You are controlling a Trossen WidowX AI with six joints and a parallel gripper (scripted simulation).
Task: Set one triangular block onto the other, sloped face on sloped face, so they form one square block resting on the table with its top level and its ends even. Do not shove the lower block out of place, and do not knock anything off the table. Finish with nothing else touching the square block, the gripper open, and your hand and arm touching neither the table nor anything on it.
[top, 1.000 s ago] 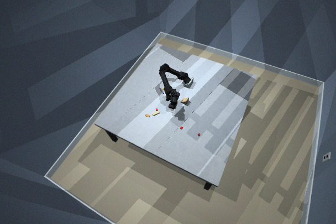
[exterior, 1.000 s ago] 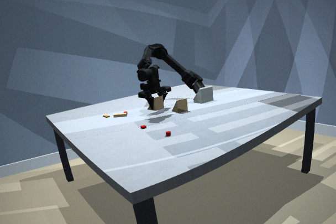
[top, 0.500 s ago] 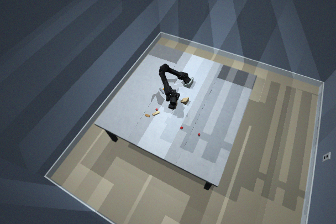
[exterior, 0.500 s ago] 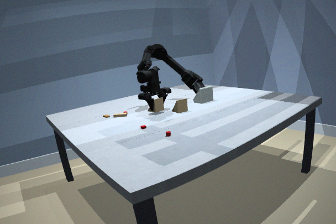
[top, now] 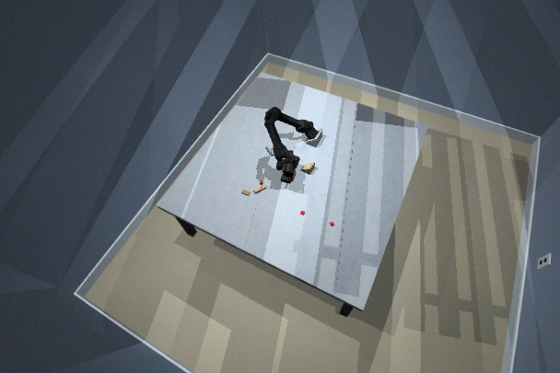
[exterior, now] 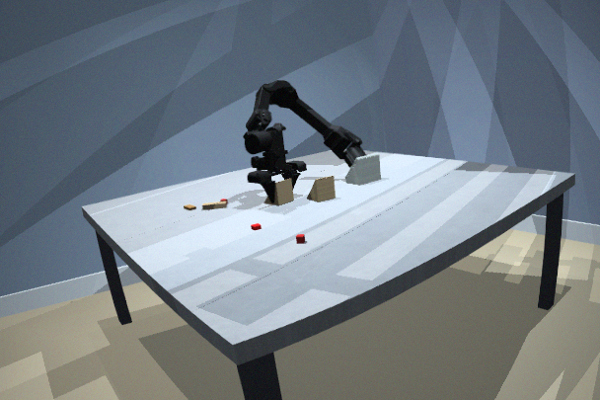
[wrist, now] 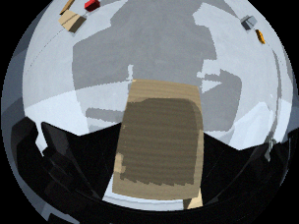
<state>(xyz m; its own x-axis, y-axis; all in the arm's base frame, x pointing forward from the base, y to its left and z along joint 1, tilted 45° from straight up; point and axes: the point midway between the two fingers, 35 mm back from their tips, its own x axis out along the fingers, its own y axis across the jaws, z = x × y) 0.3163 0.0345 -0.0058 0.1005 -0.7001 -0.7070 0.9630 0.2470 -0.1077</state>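
Right now my gripper tip is 1 cm to the right of the tan triangular block and 1 cm below it. The rest, counted from my gripper tip: orange block (22 cm to the right, 12 cm behind); grey rod (22 cm to the right, 9 cm behind).
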